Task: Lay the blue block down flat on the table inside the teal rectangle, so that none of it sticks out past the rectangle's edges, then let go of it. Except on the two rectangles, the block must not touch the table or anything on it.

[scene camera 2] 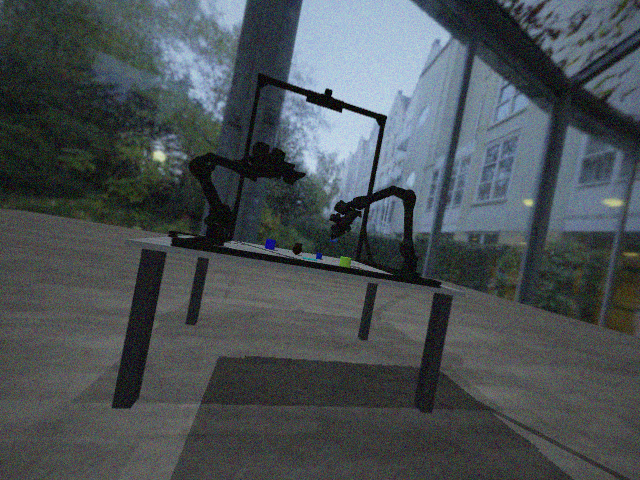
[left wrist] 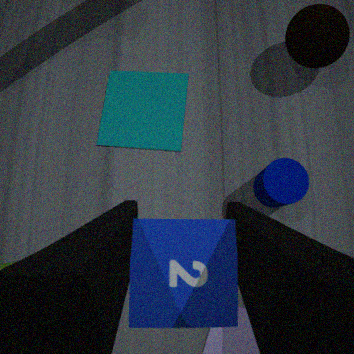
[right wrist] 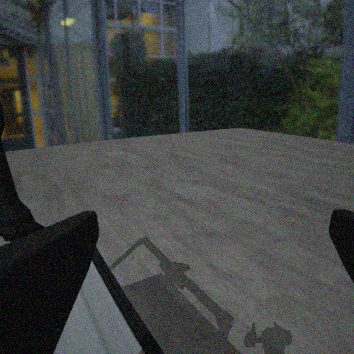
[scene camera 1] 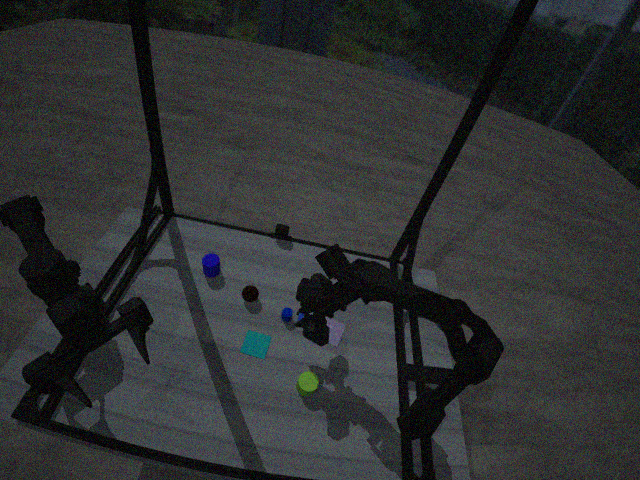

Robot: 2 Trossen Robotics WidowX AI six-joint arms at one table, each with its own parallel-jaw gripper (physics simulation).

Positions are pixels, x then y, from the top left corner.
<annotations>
my right gripper: open, holds nothing
a dark ball [left wrist: 312,41]: on the table
</annotations>
